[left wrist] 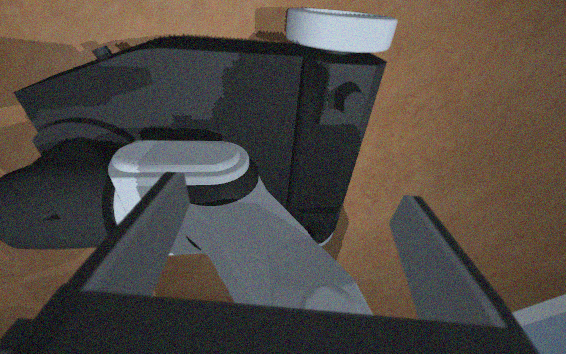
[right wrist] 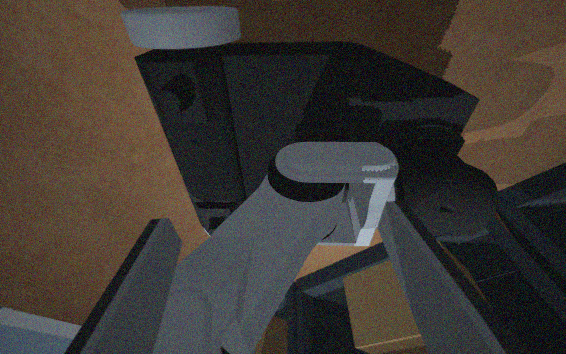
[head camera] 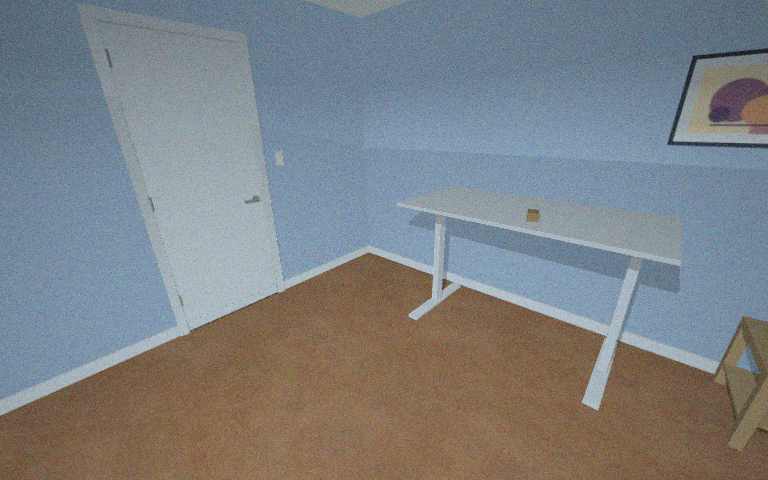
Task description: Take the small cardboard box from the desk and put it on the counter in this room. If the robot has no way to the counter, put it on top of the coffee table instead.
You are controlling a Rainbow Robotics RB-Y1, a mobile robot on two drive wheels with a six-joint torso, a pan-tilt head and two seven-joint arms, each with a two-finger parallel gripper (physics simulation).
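Frame: origin at the robot's base, x ahead, y left, z up, level; centimetres.
Where they show: left gripper, fingertip midpoint: point(left wrist: 292, 198); right gripper, fingertip midpoint: point(right wrist: 279, 222).
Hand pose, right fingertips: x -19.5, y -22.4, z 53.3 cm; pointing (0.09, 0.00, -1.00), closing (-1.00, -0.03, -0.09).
Observation:
After its pixels a point has its place.
A small brown cardboard box point(head camera: 532, 215) @[x 144.7, y -92.5, z 98.7 cm] sits on the white desk point(head camera: 611, 223) @[x 136.5, y -134.0, z 95.1 cm] against the back wall, near the middle of the desk's front edge. Part of the wooden coffee table point(head camera: 750, 410) @[x 73.6, y -171.0, z 24.2 cm] shows at the right edge of the head view, to the right of the desk. A counter does not show in the head view. My left gripper point(left wrist: 292, 198) @[x -15.1, y 23.3, z 53.6 cm] is open, with its fingers wide apart and no object between them. My right gripper point(right wrist: 279, 222) @[x -19.5, y -22.4, z 53.3 cm] is open and empty as well. Both grippers are beside my own body, away from the desk.
A closed white door point(head camera: 198, 169) @[x 211.3, y 119.0, z 120.8 cm] is in the left wall. The desk's legs point(head camera: 438, 257) @[x 210.9, y -56.6, z 44.2 cm] point(head camera: 617, 328) @[x 121.6, y -141.9, z 35.5 cm] stand on splayed feet. A framed picture point(head camera: 680, 101) @[x 154.4, y -171.9, z 157.6 cm] hangs at the right. In the right wrist view, a dark-framed object with a tan panel point(right wrist: 382, 305) @[x -55.9, y 63.5, z 23.5 cm] shows behind the fingers.

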